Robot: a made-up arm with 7 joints. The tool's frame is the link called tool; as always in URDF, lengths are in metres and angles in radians. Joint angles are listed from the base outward.
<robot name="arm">
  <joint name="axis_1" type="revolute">
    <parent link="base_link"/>
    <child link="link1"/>
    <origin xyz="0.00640 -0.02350 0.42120" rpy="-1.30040 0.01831 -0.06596"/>
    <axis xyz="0 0 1"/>
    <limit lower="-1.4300" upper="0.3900"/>
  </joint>
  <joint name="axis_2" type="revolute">
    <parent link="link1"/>
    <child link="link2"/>
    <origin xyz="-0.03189 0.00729 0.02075" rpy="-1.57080 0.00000 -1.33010"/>
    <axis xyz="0 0 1"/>
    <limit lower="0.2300" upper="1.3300"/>
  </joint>
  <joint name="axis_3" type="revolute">
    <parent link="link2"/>
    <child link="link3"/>
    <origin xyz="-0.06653 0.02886 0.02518" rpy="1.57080 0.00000 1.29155"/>
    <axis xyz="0 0 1"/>
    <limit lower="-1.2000" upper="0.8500"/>
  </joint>
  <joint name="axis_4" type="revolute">
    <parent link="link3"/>
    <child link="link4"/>
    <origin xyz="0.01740 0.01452 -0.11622" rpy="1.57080 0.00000 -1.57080"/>
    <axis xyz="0 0 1"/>
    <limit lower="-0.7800" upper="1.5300"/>
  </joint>
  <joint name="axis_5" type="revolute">
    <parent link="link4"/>
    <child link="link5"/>
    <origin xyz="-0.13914 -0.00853 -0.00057" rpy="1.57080 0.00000 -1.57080"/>
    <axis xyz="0 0 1"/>
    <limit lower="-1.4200" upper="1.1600"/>
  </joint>
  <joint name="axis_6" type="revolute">
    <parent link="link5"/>
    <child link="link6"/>
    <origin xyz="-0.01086 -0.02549 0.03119" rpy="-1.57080 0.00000 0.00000"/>
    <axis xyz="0 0 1"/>
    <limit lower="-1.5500" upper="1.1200"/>
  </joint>
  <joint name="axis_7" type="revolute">
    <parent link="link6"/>
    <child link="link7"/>
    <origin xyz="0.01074 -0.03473 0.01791" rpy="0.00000 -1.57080 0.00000"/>
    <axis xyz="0 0 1"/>
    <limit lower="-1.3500" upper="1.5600"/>
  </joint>
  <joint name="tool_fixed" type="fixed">
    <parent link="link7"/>
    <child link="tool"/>
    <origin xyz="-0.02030 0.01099 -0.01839" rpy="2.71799 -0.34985 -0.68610"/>
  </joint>
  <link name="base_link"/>
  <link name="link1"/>
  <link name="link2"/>
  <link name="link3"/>
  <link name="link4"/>
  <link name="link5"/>
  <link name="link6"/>
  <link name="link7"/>
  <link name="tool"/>
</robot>
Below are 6 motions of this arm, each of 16 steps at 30 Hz.
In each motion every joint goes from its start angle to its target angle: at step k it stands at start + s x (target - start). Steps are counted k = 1, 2, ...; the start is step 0. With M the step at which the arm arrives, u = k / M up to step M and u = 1 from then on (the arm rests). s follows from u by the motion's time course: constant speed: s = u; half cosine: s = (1 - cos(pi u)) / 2; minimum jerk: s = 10 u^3 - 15 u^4 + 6 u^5.
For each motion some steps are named. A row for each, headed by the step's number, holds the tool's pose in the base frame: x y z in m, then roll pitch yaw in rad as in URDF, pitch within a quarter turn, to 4 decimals.
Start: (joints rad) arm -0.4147 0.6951 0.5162 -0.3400 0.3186 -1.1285 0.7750
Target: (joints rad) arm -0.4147 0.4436 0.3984 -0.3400 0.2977 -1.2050 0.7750
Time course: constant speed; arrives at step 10
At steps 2, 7, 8, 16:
2: 0.2342 0.0674 0.3869 0.4768 -0.3901 2.6788
7: 0.2355 0.0467 0.3709 0.5809 -0.3585 2.5437
8: 0.2355 0.0423 0.3682 0.6005 -0.3493 2.5173
16: 0.2354 0.0332 0.3632 0.6382 -0.3283 2.4656

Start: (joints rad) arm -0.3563 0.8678 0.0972 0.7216 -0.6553 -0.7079 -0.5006
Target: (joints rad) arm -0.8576 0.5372 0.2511 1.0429 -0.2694 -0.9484 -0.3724
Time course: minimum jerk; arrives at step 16
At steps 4, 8, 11, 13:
4: 0.2278 0.1985 0.2002 2.7700 -0.8194 0.7721
8: 0.2719 0.1675 0.2043 2.5670 -0.8946 0.9491
11: 0.3071 0.1338 0.2130 2.3910 -0.9203 1.0780
13: 0.3209 0.1177 0.2183 2.3194 -0.9245 1.1227

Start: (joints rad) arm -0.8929 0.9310 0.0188 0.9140 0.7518 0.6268 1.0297
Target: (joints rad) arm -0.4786 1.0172 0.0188 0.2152 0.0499 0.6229 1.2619
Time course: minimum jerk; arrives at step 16
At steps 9, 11, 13, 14, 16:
9: 0.2748 0.2123 0.2744 1.1827 -1.2425 -2.1905
11: 0.2691 0.1979 0.2721 1.4438 -1.2401 -2.5194
13: 0.2643 0.1872 0.2705 1.6067 -1.2342 -2.7275
14: 0.2629 0.1844 0.2700 1.6468 -1.2323 -2.7789
16: 0.2622 0.1830 0.2698 1.6664 -1.2313 -2.8041

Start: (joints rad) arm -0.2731 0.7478 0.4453 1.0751 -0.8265 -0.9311 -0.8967
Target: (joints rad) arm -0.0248 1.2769 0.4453 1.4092 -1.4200 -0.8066 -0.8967
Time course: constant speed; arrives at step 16
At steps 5, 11, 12, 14, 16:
5: 0.0990 0.2953 0.1855 2.6818 -0.7610 1.1824
11: 0.0572 0.3398 0.2351 2.6555 -0.8225 1.3966
12: 0.0510 0.3460 0.2447 2.6437 -0.8366 1.4351
14: 0.0394 0.3571 0.2651 2.6123 -0.8672 1.5153
16: 0.0289 0.3665 0.2867 2.5690 -0.9000 1.6007

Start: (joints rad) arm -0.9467 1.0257 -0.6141 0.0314 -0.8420 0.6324 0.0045
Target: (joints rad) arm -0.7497 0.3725 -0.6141 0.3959 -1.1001 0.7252 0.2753
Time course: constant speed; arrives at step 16
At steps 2, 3, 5, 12, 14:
2: 0.2712 0.0157 0.2840 -2.9505 -0.1541 0.3278
3: 0.2700 0.0087 0.2765 -2.9681 -0.1098 0.3437
5: 0.2666 -0.0058 0.2621 -2.9974 -0.0186 0.3724
12: 0.2450 -0.0619 0.2190 -3.0460 0.3183 0.4478
14: 0.2363 -0.0792 0.2094 -3.0461 0.4175 0.4649

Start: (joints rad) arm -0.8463 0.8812 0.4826 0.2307 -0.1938 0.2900 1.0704
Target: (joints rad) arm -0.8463 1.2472 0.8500 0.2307 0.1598 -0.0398 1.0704
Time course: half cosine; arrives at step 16
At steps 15, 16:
15: 0.2050 0.2523 0.5482 1.5779 0.0012 -2.9629
16: 0.2038 0.2526 0.5494 1.5731 0.0057 -2.9579

